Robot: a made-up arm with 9 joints. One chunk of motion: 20 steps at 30 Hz.
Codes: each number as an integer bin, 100 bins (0 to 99) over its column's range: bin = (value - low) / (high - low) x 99, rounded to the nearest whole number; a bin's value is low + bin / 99 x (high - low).
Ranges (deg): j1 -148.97..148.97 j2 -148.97..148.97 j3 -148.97..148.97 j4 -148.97..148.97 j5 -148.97..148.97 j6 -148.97..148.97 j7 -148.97..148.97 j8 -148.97..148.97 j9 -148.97..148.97
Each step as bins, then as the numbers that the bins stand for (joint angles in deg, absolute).
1 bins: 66 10 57 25 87 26 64 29 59
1 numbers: 49.66 -118.88 22.57 -73.73 112.86 -70.72 43.64 -61.69 28.59
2 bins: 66 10 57 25 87 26 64 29 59
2 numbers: 49.66 -118.88 22.57 -73.73 112.86 -70.72 43.64 -61.69 28.59
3 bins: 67 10 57 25 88 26 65 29 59
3 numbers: 52.67 -118.88 22.57 -73.73 115.87 -70.72 46.65 -61.69 28.59
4 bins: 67 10 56 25 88 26 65 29 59
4 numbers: 52.67 -118.88 19.56 -73.73 115.87 -70.72 46.65 -61.69 28.59
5 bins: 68 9 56 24 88 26 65 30 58
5 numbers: 55.68 -121.88 19.56 -76.74 115.87 -70.72 46.65 -58.69 25.58
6 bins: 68 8 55 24 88 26 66 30 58
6 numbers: 55.68 -124.89 16.55 -76.74 115.87 -70.72 49.66 -58.69 25.58
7 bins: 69 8 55 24 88 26 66 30 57
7 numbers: 58.69 -124.89 16.55 -76.74 115.87 -70.72 49.66 -58.69 22.57
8 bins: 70 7 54 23 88 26 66 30 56
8 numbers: 61.69 -127.90 13.54 -79.75 115.87 -70.72 49.66 -58.69 19.56
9 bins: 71 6 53 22 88 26 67 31 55
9 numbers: 64.70 -130.91 10.53 -82.76 115.87 -70.72 52.67 -55.68 16.55
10 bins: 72 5 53 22 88 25 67 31 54
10 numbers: 67.71 -133.92 10.53 -82.76 115.87 -73.73 52.67 -55.68 13.54
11 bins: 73 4 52 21 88 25 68 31 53
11 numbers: 70.72 -136.93 7.52 -85.77 115.87 -73.73 55.68 -55.68 10.53
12 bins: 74 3 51 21 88 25 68 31 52
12 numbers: 73.73 -139.94 4.51 -85.77 115.87 -73.73 55.68 -55.68 7.52
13 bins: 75 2 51 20 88 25 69 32 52
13 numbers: 76.74 -142.95 4.51 -88.78 115.87 -73.73 58.69 -52.67 7.52
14 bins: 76 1 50 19 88 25 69 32 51
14 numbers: 79.75 -145.96 1.50 -91.79 115.87 -73.73 58.69 -52.67 4.51
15 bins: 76 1 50 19 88 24 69 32 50
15 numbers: 79.75 -145.96 1.50 -91.79 115.87 -76.74 58.69 -52.67 1.50
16 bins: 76 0 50 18 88 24 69 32 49
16 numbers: 79.75 -148.97 1.50 -94.80 115.87 -76.74 58.69 -52.67 -1.50
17 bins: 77 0 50 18 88 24 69 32 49
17 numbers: 82.76 -148.97 1.50 -94.80 115.87 -76.74 58.69 -52.67 -1.50
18 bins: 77 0 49 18 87 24 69 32 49
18 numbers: 82.76 -148.97 -1.50 -94.80 112.86 -76.74 58.69 -52.67 -1.50
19 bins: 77 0 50 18 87 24 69 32 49
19 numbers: 82.76 -148.97 1.50 -94.80 112.86 -76.74 58.69 -52.67 -1.50
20 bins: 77 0 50 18 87 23 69 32 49
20 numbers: 82.76 -148.97 1.50 -94.80 112.86 -79.75 58.69 -52.67 -1.50
